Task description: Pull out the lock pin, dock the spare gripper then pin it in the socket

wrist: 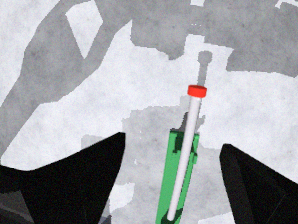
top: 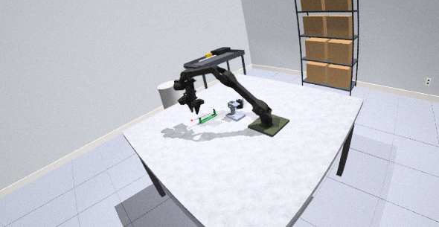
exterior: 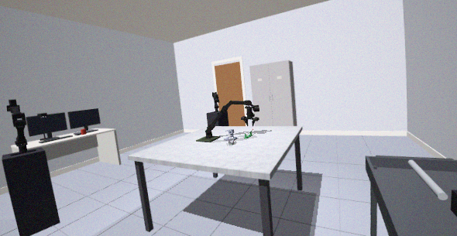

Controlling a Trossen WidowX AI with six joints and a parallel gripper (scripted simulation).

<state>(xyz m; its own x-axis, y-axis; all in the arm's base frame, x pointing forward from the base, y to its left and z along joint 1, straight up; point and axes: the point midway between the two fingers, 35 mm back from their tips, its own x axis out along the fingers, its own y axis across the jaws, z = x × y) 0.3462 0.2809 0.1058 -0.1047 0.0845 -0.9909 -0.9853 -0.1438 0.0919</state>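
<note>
The green holder is 9 cm to the right of my gripper tip, 7 cm below it and 3 cm ahead of it. From my gripper tip the other things lie so: mount (23 cm to the right, 9 cm behind, 4 cm below); spare gripper (35 cm to the right, 6 cm below, 1 cm ahead).
</note>
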